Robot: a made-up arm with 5 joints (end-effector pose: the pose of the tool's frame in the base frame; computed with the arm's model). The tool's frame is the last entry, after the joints. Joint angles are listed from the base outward.
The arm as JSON. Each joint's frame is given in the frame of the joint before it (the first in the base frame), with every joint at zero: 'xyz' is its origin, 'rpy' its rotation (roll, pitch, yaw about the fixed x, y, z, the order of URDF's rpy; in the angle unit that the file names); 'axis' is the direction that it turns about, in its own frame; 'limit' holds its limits. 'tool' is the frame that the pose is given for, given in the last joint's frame.
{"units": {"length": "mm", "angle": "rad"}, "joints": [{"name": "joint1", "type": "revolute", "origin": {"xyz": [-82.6, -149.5, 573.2], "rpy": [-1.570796, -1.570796, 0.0]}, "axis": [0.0, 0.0, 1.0], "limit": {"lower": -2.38, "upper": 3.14}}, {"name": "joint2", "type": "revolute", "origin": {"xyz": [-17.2, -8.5, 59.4], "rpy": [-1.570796, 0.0, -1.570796]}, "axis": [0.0, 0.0, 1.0], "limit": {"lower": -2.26, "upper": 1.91}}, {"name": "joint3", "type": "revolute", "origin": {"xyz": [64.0, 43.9, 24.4], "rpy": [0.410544, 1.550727, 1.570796]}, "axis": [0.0, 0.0, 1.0], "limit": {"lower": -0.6, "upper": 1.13}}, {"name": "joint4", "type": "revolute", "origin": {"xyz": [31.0, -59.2, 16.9], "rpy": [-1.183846, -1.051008, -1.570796]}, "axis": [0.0, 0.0, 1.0], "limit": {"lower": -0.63, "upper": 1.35}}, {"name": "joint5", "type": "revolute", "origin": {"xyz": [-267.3, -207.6, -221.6], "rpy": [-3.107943, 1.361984, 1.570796]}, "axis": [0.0, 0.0, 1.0], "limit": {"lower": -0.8, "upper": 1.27}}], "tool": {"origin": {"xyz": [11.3, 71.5, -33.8], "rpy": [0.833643, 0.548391, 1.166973]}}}
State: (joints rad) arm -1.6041 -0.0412 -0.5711 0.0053 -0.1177
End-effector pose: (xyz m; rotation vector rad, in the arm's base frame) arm -0.2522 -0.1195 0.7433 1.4788 0.2789 -2.7013
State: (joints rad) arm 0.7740 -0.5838 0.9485 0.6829 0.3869
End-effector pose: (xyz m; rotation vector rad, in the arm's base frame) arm -0.0705 -0.0043 0.8981 -0.9115 0.7407 2.4801
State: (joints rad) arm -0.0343 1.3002 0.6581 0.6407 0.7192
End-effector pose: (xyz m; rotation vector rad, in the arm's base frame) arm -0.0601 -0.2344 0.8458 1.1631 1.0120 -1.4301
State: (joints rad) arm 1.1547 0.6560 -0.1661 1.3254 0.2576
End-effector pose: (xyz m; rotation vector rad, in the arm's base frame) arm 0.1721 -0.3388 0.6332 0.9619 -0.0775 2.3537
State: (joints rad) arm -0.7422 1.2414 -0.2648 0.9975 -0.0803
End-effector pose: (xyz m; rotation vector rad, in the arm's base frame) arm -0.1273 -0.1563 0.8958 0.8664 0.0610 -2.7323
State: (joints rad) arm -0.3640 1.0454 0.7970 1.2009 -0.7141
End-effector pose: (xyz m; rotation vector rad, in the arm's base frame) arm -0.2501 -0.4108 0.7776 -0.7827 -1.0146 2.7160
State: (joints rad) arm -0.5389 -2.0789 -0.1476 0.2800 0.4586
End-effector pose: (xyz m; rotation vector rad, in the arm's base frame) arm -0.2995 -0.1420 0.7011 -0.6871 -0.3915 0.8810
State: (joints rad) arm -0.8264 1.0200 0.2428 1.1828 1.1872
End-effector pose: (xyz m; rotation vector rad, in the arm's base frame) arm -0.1793 -0.3136 0.8240 2.0155 0.7487 -0.9108
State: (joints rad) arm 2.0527 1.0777 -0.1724 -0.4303 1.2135
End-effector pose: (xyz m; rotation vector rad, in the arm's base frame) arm 0.0518 0.0849 0.5605 -1.2660 2.7598 -0.5592
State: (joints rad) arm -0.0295 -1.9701 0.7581 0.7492 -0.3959
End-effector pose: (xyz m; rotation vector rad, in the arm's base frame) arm -0.0469 0.1270 0.8603 -0.4649 0.4700 0.2941
